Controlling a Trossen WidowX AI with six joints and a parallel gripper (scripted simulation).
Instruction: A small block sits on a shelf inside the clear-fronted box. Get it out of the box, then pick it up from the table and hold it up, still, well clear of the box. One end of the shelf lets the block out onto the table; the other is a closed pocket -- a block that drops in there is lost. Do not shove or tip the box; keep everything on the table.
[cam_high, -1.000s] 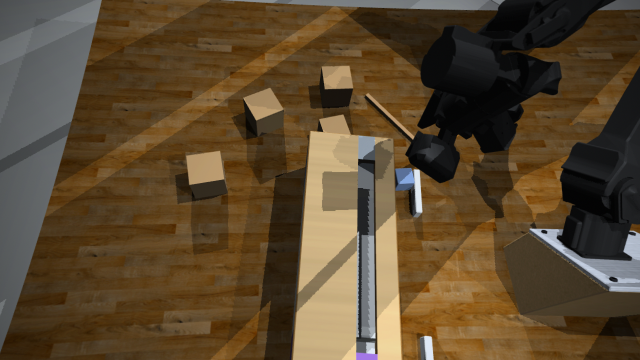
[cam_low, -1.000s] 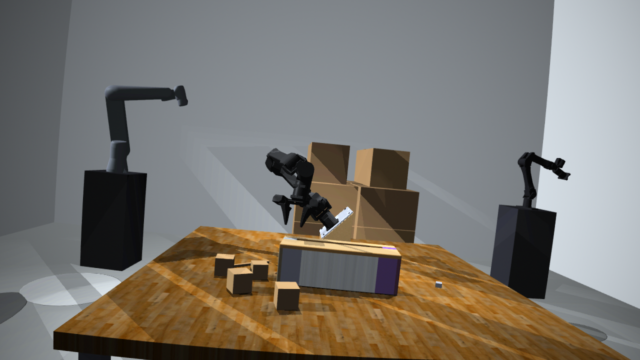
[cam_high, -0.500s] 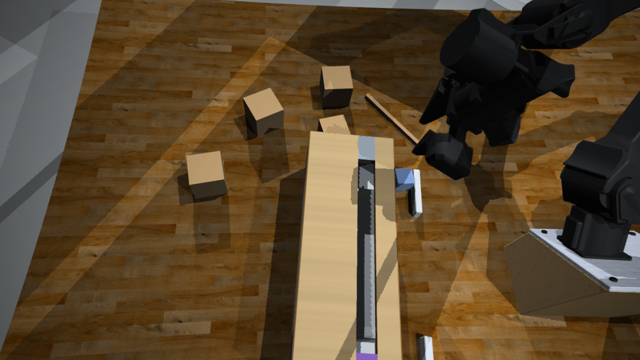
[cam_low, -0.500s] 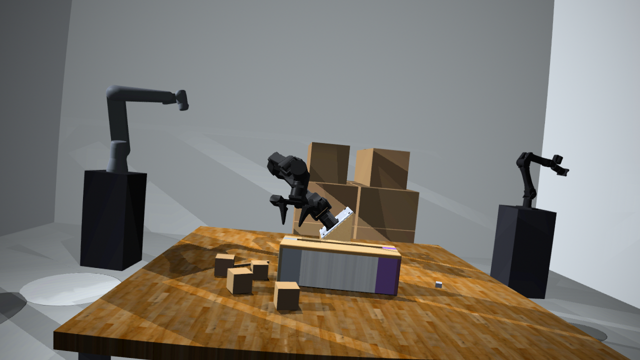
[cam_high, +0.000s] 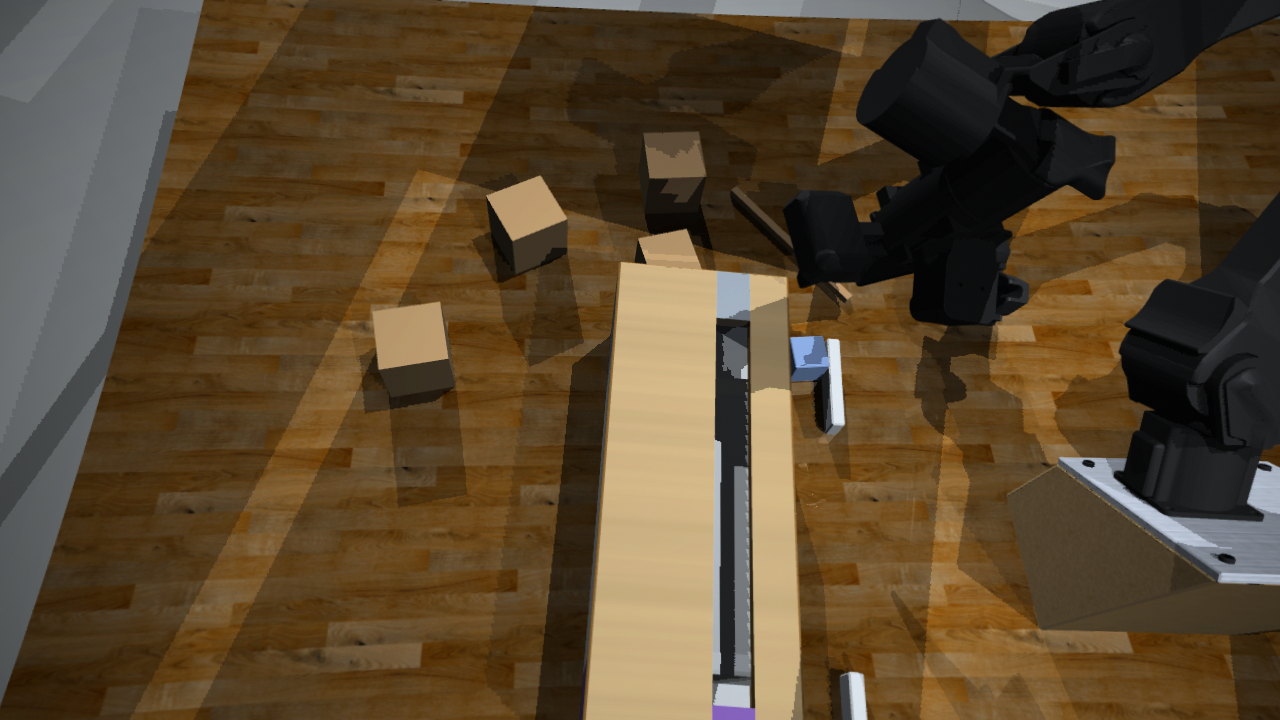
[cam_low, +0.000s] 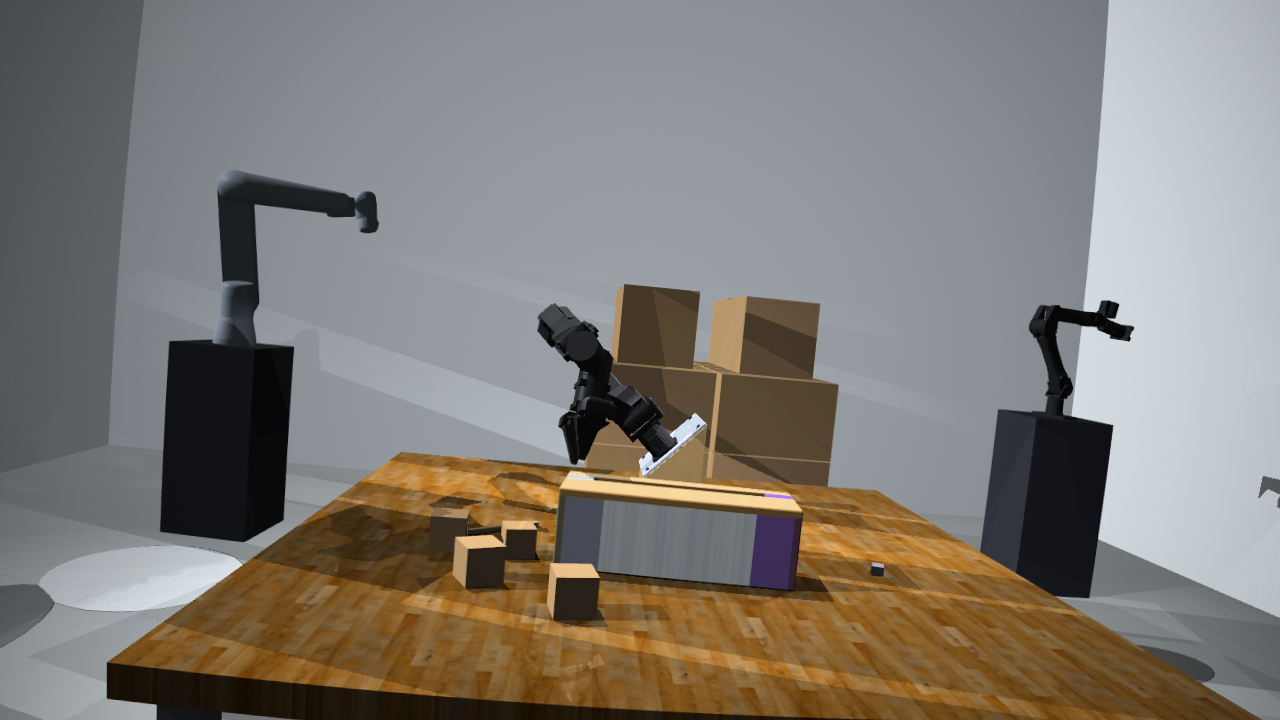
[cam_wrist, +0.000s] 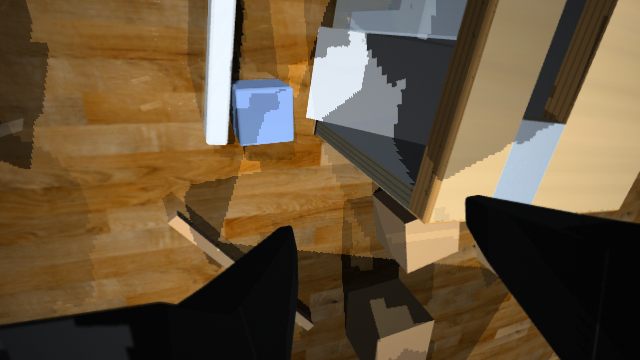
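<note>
My gripper tip is now 120 mm above the small blue block, 10 mm to the right of it and 10 mm past it. Round my gripper tip: long box: 180 mm to the left, 80 mm below, 70 mm ahead; thin wooden stick: 140 mm below, 130 mm to the right, 10 mm behind; small grey piece: 540 mm to the left, 130 mm below, 50 mm ahead.
</note>
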